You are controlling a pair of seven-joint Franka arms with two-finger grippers.
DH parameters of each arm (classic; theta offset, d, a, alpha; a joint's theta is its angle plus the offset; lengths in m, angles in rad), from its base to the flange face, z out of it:
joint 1: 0 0.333 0 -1.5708
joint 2: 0 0 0 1.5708
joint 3: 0 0.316 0.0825 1.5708
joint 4: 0 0 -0.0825 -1.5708
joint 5: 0 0.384 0 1.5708
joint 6: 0 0 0.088 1.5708
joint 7: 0 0.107 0 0
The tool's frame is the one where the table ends.
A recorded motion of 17 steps. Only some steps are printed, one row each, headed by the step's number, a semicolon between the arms.
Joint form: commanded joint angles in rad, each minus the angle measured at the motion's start. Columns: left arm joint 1, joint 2, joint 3, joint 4, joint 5, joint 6, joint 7; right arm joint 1, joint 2, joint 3, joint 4, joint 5, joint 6, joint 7.
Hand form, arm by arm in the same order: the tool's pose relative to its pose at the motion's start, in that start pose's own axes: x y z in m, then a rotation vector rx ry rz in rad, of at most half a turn. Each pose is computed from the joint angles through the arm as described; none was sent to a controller.
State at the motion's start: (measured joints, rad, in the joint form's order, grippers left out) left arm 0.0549 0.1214 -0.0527 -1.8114 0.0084 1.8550 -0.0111; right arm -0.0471 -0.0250 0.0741 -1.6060 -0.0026 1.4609 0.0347
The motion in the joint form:
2: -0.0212 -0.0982 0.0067 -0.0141 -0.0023 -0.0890 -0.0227; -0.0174 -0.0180 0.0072 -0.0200 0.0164 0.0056 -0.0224
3: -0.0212 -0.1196 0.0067 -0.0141 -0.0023 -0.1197 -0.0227; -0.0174 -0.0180 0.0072 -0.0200 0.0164 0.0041 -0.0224
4: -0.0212 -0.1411 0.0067 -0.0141 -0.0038 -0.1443 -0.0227; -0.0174 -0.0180 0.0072 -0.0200 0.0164 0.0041 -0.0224
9: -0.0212 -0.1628 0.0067 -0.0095 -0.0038 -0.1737 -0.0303; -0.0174 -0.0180 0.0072 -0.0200 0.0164 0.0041 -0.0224
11: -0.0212 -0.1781 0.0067 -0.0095 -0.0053 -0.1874 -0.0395; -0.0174 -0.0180 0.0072 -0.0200 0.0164 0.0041 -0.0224
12: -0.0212 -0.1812 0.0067 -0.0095 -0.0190 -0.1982 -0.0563; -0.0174 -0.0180 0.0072 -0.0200 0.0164 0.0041 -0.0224
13: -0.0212 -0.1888 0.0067 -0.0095 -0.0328 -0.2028 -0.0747; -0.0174 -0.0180 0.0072 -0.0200 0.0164 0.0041 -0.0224
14: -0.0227 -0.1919 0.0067 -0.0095 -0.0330 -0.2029 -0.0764; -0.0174 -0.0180 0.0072 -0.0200 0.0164 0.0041 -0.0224
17: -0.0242 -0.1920 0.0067 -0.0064 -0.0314 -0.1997 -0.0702; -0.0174 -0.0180 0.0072 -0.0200 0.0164 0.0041 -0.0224
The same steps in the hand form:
2: -0.0307 0.0088 -0.0404 0.0045 -0.0049 -0.0094; -0.0051 0.0032 -0.0001 0.0160 0.0032 -0.0138
3: -0.0387 0.0088 -0.0493 0.0058 -0.0142 -0.0097; -0.0052 0.0032 0.0000 0.0159 0.0017 -0.0138
4: -0.0463 0.0089 -0.0587 0.0054 -0.0173 -0.0101; -0.0052 0.0032 0.0000 0.0159 0.0017 -0.0138
9: -0.0544 0.0089 -0.0698 0.0066 -0.0204 -0.0180; -0.0052 0.0032 0.0000 0.0159 0.0017 -0.0138
11: -0.0597 0.0090 -0.0765 0.0058 -0.0188 -0.0275; -0.0052 0.0032 0.0000 0.0159 0.0017 -0.0138
12: -0.0617 0.0104 -0.0772 -0.0072 -0.0271 -0.0457; -0.0052 0.0032 0.0000 0.0159 0.0017 -0.0138
13: -0.0642 0.0118 -0.0807 -0.0204 -0.0249 -0.0654; -0.0052 0.0032 0.0000 0.0159 0.0017 -0.0138
14: -0.0650 0.0126 -0.0823 -0.0205 -0.0219 -0.0656; -0.0052 0.0032 0.0000 0.0159 0.0017 -0.0138
17: -0.0645 0.0132 -0.0841 -0.0192 -0.0154 -0.0577; -0.0052 0.0032 0.0000 0.0159 0.0017 -0.0138

